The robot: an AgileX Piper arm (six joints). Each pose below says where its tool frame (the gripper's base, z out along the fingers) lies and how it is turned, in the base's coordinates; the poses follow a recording.
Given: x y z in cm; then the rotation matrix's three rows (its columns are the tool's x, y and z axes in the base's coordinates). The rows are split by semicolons.
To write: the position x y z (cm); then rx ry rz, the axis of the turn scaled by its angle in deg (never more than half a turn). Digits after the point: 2 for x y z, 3 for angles. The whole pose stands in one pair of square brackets.
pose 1, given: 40.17 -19.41 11.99; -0.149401 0.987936 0.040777; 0.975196 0.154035 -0.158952; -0.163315 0.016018 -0.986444
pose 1, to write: [40.17 -19.41 11.99 111.996 130.637 -8.154]
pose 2, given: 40.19 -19.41 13.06; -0.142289 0.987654 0.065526; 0.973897 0.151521 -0.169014; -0.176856 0.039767 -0.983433
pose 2, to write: [40.19 -19.41 13.06 111.359 129.281 -7.337]
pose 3, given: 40.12 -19.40 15.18; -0.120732 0.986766 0.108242; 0.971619 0.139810 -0.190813; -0.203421 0.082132 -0.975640
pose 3, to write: [40.12 -19.40 15.18 110.634 126.328 -6.140]
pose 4, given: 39.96 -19.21 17.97; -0.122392 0.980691 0.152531; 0.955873 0.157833 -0.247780; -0.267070 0.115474 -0.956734
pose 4, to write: [39.96 -19.21 17.97 107.151 123.772 -7.321]
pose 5, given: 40.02 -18.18 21.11; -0.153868 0.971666 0.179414; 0.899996 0.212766 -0.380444; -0.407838 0.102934 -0.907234
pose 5, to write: [40.02 -18.18 21.11 99.680 121.100 -14.779]
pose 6, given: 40.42 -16.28 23.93; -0.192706 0.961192 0.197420; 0.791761 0.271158 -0.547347; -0.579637 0.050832 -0.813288
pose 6, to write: [40.42 -16.28 23.93 90.259 117.250 -25.566]
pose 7, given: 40.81 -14.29 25.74; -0.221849 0.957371 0.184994; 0.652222 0.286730 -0.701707; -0.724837 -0.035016 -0.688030
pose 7, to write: [40.81 -14.29 25.74 82.302 112.318 -37.670]
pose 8, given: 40.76 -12.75 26.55; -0.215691 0.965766 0.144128; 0.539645 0.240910 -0.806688; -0.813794 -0.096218 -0.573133
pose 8, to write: [40.76 -12.75 26.55 78.936 106.429 -47.344]
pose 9, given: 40.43 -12.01 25.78; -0.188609 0.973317 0.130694; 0.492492 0.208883 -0.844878; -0.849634 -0.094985 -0.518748
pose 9, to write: [40.43 -12.01 25.78 78.422 102.521 -50.284]
